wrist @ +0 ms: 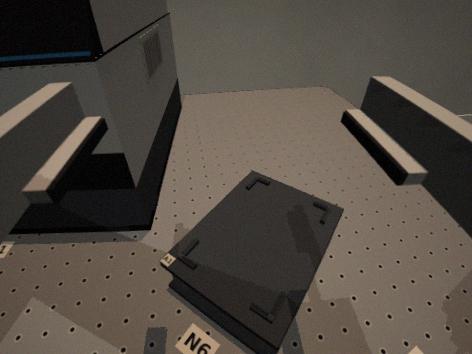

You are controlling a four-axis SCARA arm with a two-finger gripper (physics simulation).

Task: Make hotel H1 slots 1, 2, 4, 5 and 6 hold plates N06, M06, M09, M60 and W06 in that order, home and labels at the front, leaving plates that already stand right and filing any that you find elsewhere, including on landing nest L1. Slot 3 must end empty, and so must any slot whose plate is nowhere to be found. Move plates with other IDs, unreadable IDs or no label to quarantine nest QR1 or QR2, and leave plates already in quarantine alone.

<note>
The picture shows: the gripper and an instrument.
</note>
